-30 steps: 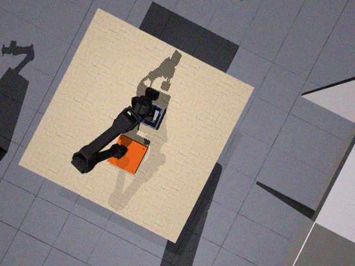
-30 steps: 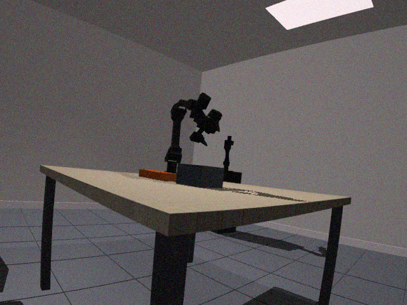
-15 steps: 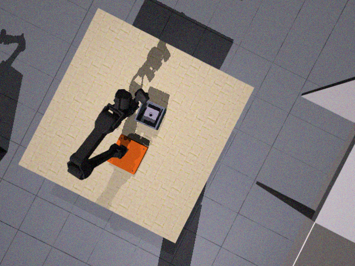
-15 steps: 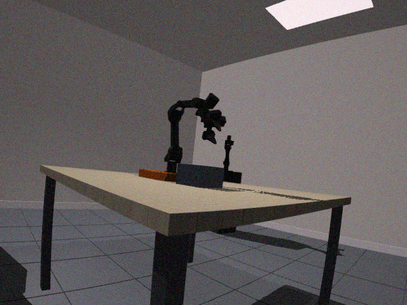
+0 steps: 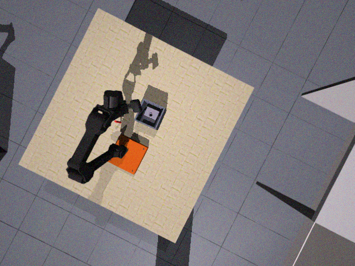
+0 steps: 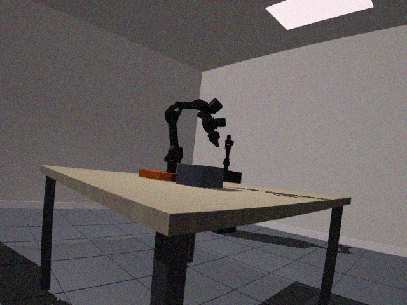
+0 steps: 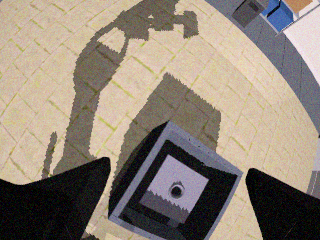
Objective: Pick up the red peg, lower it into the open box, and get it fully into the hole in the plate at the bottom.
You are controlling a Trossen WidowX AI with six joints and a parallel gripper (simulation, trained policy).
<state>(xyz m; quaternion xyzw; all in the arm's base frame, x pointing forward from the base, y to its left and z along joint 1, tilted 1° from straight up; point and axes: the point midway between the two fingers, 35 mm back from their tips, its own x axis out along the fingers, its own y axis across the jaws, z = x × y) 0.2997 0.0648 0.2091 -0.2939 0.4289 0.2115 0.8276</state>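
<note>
The red peg is 180 mm behind my gripper tip, 80 mm to the left of it and 180 mm below it. Round my gripper tip: blue-grey box: 80 mm to the right, 190 mm below; grey plate: 80 mm to the right, 170 mm below.
</note>
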